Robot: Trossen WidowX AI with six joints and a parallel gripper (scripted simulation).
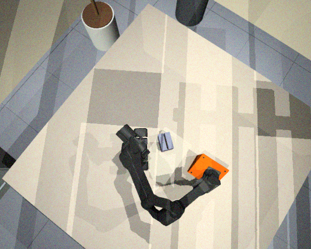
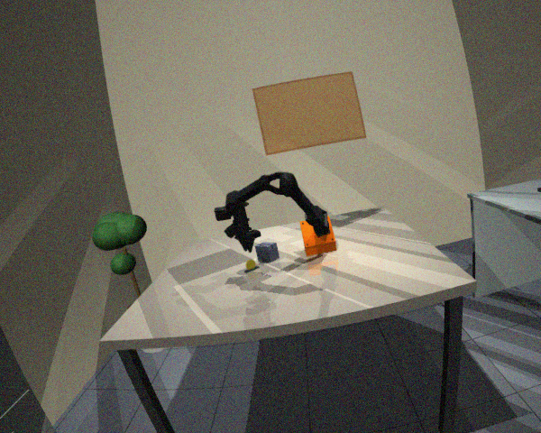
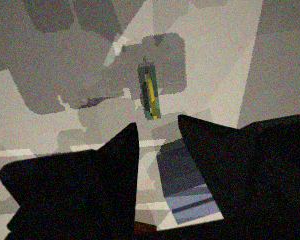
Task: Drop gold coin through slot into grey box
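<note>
My gripper tip is 6 cm above the thin gold coin.
</note>
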